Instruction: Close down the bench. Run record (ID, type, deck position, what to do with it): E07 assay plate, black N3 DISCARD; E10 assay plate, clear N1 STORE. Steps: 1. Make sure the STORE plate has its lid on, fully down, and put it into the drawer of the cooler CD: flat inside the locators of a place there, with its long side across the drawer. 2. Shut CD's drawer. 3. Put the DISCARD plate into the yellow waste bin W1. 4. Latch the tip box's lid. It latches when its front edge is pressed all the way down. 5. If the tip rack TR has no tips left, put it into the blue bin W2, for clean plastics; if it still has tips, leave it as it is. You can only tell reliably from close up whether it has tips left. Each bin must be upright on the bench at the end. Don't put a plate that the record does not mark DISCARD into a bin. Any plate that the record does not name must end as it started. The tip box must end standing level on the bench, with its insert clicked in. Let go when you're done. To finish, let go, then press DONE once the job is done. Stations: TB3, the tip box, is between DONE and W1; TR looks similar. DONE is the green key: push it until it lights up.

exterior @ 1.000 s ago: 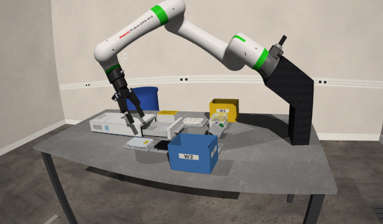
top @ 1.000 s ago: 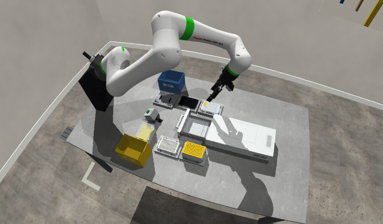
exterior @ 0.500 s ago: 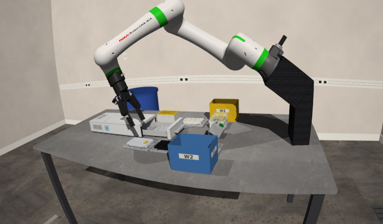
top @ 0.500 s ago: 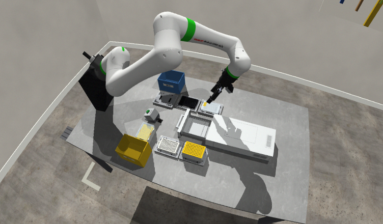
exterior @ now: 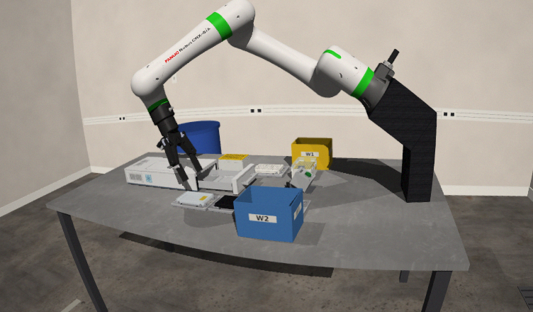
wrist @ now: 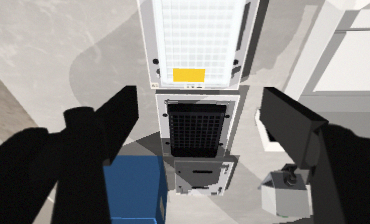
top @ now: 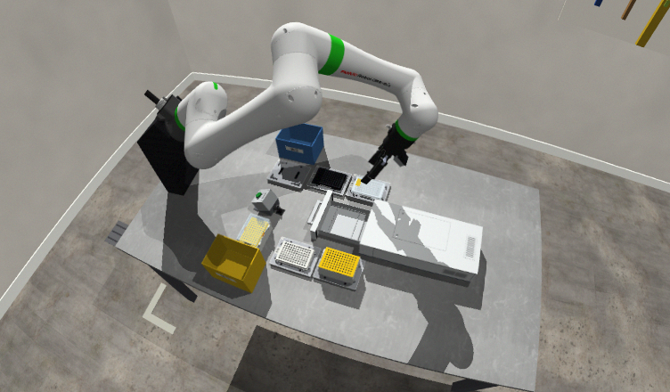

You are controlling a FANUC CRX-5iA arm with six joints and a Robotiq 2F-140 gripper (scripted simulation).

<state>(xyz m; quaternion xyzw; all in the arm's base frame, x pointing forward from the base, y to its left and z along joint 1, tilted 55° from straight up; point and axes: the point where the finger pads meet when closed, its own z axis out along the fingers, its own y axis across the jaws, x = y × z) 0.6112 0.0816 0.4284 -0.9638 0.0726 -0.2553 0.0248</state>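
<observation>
My gripper is now 110 mm above the clear lid. From my hand the other things lie so: clear plate 120 mm below; cooler drawer 50 mm behind, 190 mm to the right, 100 mm below; black assay plate 170 mm behind, 30 mm to the left, 120 mm below.
</observation>
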